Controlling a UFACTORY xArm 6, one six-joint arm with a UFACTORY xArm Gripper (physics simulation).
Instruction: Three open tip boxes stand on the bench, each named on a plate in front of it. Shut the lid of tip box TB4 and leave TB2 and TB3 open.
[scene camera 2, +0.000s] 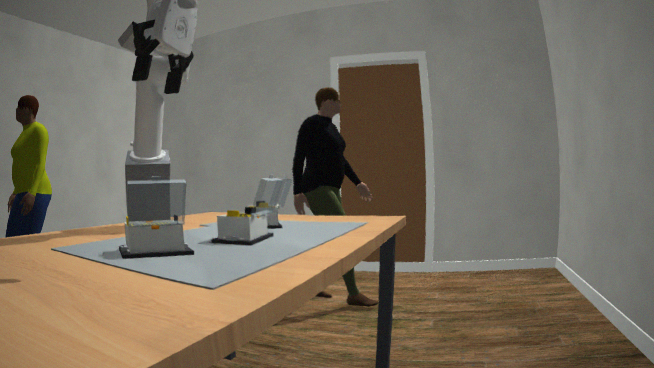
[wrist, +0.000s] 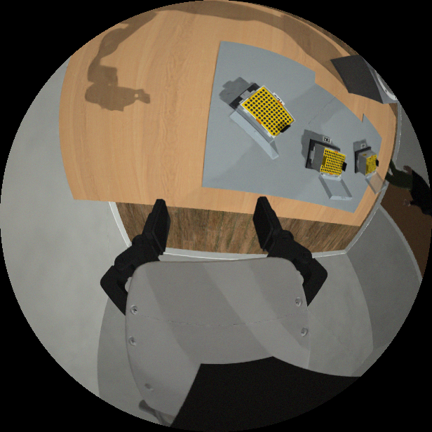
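Observation:
I see my gripper (scene camera 2: 156, 87), and the wrist view shows my gripper (wrist: 211, 208) too. A grey mat (scene camera 2: 213, 265) is there for me to see, and in the wrist view I see the grey mat (wrist: 233, 160) as well. I also see a tip box (scene camera 2: 141, 242) and a tip box (scene camera 2: 231, 230).

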